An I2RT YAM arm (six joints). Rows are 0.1 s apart.
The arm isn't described. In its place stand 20 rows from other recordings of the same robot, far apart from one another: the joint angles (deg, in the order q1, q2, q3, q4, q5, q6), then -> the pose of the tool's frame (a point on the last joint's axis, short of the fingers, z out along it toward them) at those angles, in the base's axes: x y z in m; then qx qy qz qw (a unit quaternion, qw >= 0).
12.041, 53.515, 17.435, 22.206, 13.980, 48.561 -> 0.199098 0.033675 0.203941 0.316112 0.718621 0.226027 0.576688
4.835, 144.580, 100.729, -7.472, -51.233, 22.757 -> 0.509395 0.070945 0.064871 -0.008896 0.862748 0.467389 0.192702
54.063, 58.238, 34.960, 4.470, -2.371, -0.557 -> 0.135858 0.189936 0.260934 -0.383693 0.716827 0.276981 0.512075
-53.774, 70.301, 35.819, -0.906, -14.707, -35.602 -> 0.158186 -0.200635 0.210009 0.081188 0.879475 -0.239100 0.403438
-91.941, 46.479, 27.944, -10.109, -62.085, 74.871 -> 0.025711 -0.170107 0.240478 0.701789 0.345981 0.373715 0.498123
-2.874, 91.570, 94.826, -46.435, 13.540, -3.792 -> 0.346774 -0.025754 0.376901 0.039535 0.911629 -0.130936 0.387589
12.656, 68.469, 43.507, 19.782, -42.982, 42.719 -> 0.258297 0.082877 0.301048 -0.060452 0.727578 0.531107 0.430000
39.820, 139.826, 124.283, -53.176, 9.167, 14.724 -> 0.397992 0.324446 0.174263 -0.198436 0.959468 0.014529 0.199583
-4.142, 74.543, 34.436, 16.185, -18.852, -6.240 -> 0.274233 -0.008326 0.212343 -0.104416 0.825208 0.088066 0.548064
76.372, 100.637, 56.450, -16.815, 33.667, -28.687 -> 0.098457 0.322347 0.154587 -0.691357 0.621284 -0.159576 0.332516
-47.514, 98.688, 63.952, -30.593, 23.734, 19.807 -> 0.219002 -0.260330 0.187320 0.566468 0.771392 -0.245109 0.154886
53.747, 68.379, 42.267, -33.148, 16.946, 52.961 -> 0.141042 0.174789 0.212100 0.032511 0.953956 0.125540 0.270465
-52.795, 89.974, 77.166, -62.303, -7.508, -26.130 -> 0.185207 -0.236264 0.276071 0.219913 0.964732 -0.032050 0.141077
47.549, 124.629, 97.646, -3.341, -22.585, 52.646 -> 0.332670 0.383927 0.219082 -0.059509 0.854133 0.483261 0.182685
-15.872, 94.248, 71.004, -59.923, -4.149, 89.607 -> 0.290591 -0.079946 0.226489 0.792650 0.605685 0.064639 0.025966
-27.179, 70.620, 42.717, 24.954, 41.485, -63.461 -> 0.236110 -0.147744 0.295734 0.020662 0.720308 -0.638506 0.270260
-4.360, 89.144, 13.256, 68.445, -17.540, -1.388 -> 0.241133 -0.007625 0.140512 -0.081292 0.745084 0.081746 0.656932
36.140, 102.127, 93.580, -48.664, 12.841, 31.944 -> 0.316010 0.220980 0.303143 -0.003359 0.953840 0.068119 0.292467
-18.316, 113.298, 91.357, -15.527, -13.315, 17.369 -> 0.439573 -0.136875 0.253995 0.224075 0.863582 0.100328 0.440399
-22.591, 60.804, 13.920, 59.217, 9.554, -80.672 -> 0.190747 -0.085765 0.229432 -0.246619 0.577809 -0.641033 0.440899
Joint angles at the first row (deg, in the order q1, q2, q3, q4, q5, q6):
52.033 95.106 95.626 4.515 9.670 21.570
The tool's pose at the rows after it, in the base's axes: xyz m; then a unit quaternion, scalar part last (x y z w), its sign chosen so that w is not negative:
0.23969 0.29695 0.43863 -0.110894 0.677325 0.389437 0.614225
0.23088 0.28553 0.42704 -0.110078 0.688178 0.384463 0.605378
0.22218 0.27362 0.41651 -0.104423 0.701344 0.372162 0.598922
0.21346 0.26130 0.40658 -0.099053 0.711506 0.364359 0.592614
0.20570 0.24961 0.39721 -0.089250 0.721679 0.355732 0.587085
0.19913 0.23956 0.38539 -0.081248 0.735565 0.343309 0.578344
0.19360 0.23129 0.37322 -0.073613 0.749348 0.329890 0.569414
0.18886 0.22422 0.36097 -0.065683 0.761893 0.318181 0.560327
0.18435 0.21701 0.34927 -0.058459 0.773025 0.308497 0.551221
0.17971 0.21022 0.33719 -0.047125 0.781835 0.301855 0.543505
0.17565 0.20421 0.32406 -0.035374 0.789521 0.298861 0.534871
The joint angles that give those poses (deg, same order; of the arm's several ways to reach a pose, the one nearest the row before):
52.052 91.415 90.201 4.586 10.360 22.471
52.058 87.890 84.764 4.793 10.547 23.026
52.105 84.486 80.046 4.114 11.780 23.454
52.068 81.055 75.469 3.701 12.551 24.069
52.004 77.918 71.444 3.077 13.718 24.970
51.947 75.241 67.691 1.890 14.881 25.848
51.945 73.055 64.357 0.689 16.098 26.710
51.947 71.215 61.251 -0.260 17.169 27.710
51.855 69.406 58.266 -1.115 17.906 28.730
51.856 67.646 55.101 -1.331 18.835 30.157
51.815 66.117 51.808 -1.009 19.397 31.827

